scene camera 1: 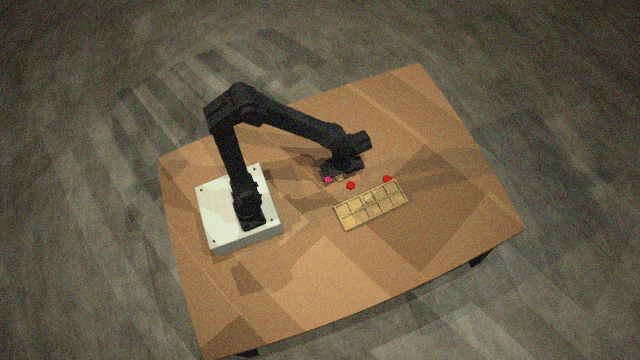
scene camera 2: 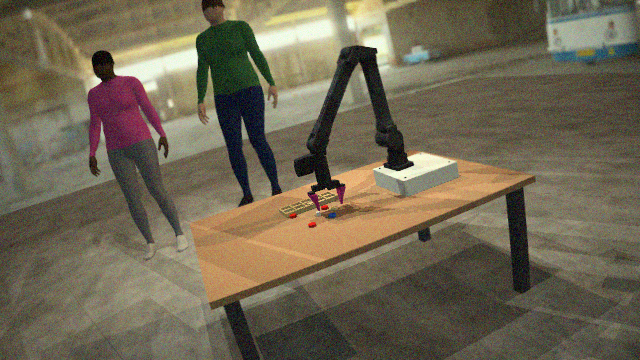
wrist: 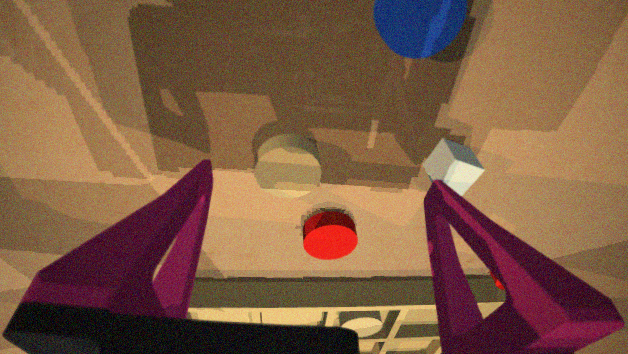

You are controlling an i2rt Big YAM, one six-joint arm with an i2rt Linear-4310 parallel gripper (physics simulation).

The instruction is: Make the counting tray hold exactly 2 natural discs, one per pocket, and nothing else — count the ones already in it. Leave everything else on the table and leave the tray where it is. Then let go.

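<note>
The counting tray [scene camera 1: 377, 215] [scene camera 2: 283, 212] [wrist: 310, 292] is a pale wooden grid of two rows of pockets. One natural disc [scene camera 1: 369, 198] [wrist: 361, 326] lies in a pocket of the row nearer the loose discs. Another natural disc [scene camera 1: 340, 177] [wrist: 287, 167], pale and round, lies flat on the table; it is hard to make out in scene camera 2. My gripper [scene camera 1: 343, 175] [scene camera 2: 330, 206] [wrist: 324, 180] is open and empty, low above the table, and this loose disc shows between its magenta fingers in the wrist view. The black gripper body hides part of the tray there.
A red disc [scene camera 1: 351, 185] [scene camera 2: 325, 207] [wrist: 330, 240] lies between the loose natural disc and the tray. Other red discs [scene camera 2: 293, 216] [scene camera 2: 312, 225] lie farther off. A white cube [scene camera 2: 318, 214] [wrist: 452, 167] is by the right fingertip, contact unclear. A blue disc [scene camera 2: 332, 215] [wrist: 420, 25] lies beyond.
</note>
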